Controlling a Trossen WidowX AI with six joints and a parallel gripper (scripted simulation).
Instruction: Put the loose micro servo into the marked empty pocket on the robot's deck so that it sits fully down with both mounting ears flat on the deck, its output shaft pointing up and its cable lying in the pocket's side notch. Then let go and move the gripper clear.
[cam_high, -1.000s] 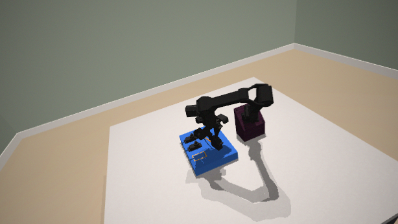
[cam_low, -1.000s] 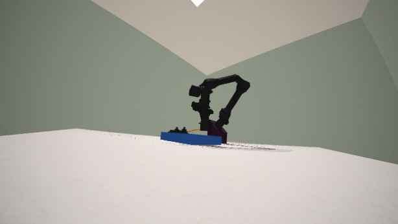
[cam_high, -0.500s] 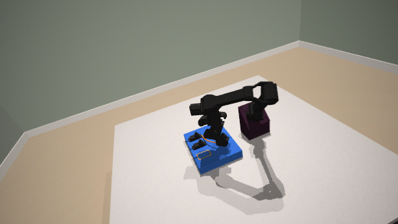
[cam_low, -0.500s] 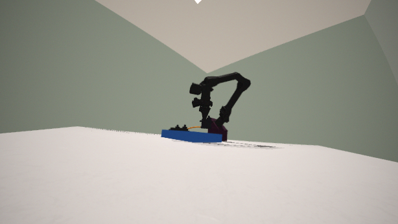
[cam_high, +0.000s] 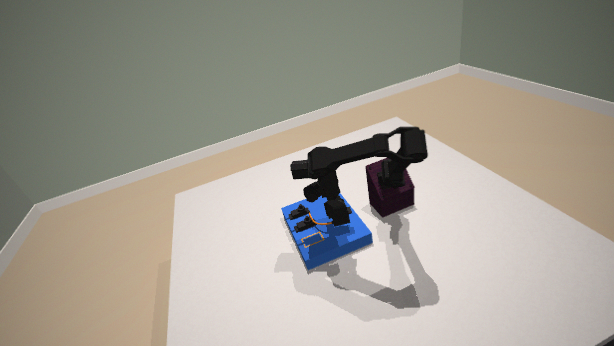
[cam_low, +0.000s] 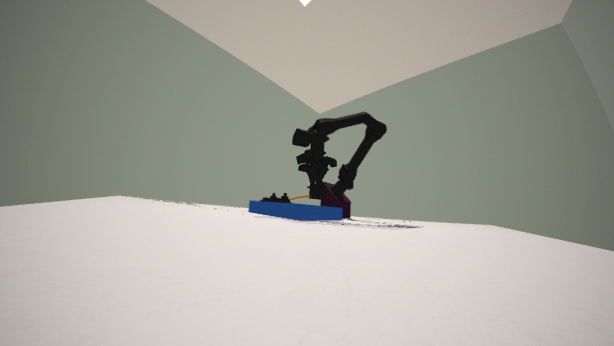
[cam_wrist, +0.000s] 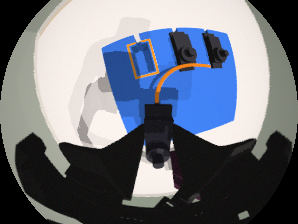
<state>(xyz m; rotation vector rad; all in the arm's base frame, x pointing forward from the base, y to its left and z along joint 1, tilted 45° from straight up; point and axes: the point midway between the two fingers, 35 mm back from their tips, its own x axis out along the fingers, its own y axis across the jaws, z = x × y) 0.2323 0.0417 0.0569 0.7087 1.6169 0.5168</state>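
My gripper tip is now 10 mm past the blue deck, 70 mm to the left of it and 100 mm above it.
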